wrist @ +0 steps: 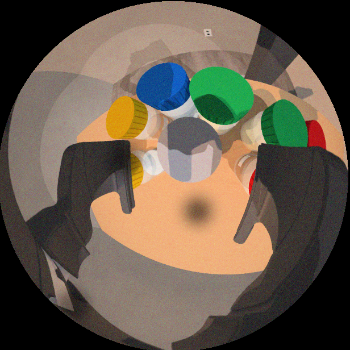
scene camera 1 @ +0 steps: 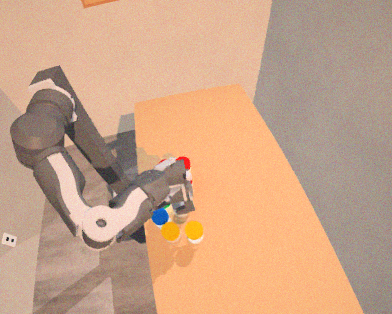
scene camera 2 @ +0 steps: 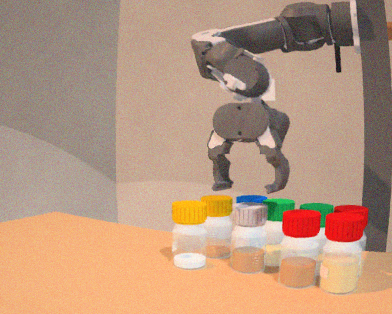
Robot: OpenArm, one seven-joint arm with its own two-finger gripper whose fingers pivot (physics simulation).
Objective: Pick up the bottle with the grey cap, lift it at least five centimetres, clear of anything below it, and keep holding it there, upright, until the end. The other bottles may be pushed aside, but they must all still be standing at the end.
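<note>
The bottle with the grey cap (scene camera 2: 249, 215) (wrist: 189, 150) stands upright on the table among the other bottles, with brown contents in its lower part. In scene camera 1 it is largely hidden under the gripper. My gripper (scene camera 2: 250, 189) (wrist: 182, 185) is open and empty, pointing down above the bottles. In scene camera 2 its fingertips are a little higher than the grey cap, one to each side. In the wrist view the grey cap lies between the two fingers sideways, somewhat above the line of the fingertips.
Yellow-capped bottles (scene camera 1: 194, 231) (scene camera 2: 189, 212) (wrist: 126, 118), a blue-capped one (scene camera 1: 160, 217) (wrist: 164, 86), green-capped ones (scene camera 2: 280, 209) (wrist: 222, 94) and red-capped ones (scene camera 2: 301, 223) (scene camera 2: 344, 227) stand close around it on the wooden table (scene camera 1: 210, 130) (scene camera 2: 75, 260).
</note>
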